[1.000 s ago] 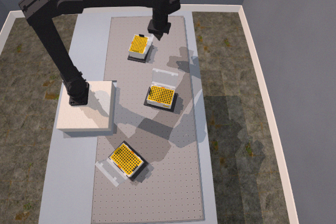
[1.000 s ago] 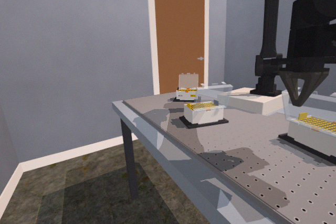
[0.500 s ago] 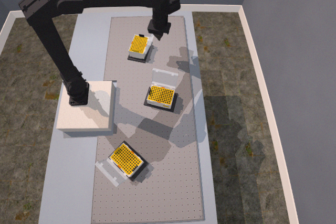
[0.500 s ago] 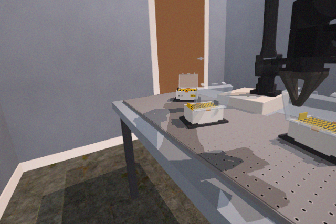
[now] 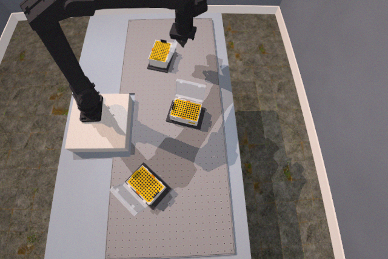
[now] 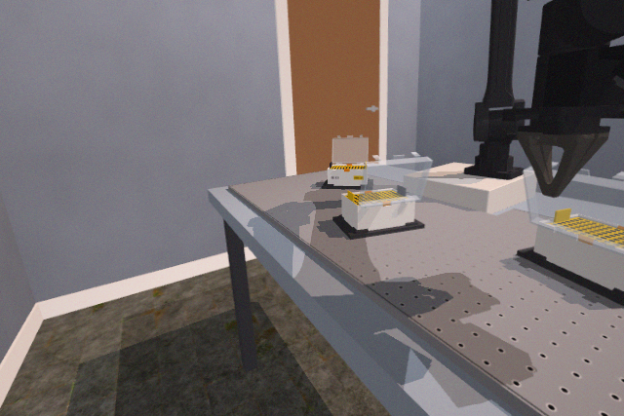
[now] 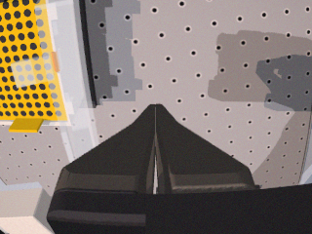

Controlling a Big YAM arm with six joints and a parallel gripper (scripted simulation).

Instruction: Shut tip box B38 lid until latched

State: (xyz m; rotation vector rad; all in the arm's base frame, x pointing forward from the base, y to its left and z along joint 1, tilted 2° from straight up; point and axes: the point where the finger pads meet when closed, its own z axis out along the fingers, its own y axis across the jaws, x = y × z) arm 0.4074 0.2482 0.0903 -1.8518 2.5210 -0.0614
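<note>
The yellow tip rack lies 110 mm behind my hand, 70 mm below it and 40 mm to the left of it. The rest, counted from my hand: tip box (270 mm to the right, 60 mm below); then clear lid (220 mm to the right, 30 mm below, 10 mm ahead).
</note>
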